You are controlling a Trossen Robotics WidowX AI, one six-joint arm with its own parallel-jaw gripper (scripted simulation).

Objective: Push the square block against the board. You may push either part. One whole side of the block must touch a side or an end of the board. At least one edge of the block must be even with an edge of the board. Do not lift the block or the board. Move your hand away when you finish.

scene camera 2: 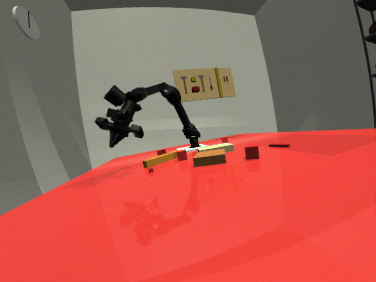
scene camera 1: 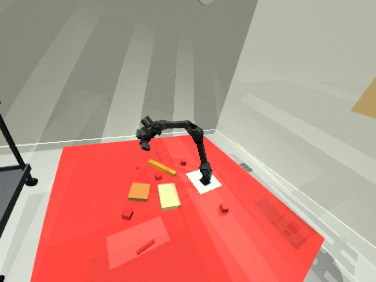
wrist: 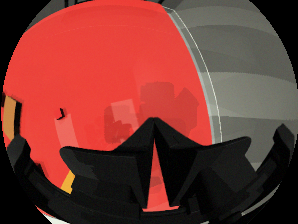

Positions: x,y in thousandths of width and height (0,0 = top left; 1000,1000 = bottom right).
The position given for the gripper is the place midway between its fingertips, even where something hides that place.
Observation:
The gripper (scene camera 2: 294,523) is shut, holding nothing.
The gripper is seen too in the wrist view (wrist: 515,542).

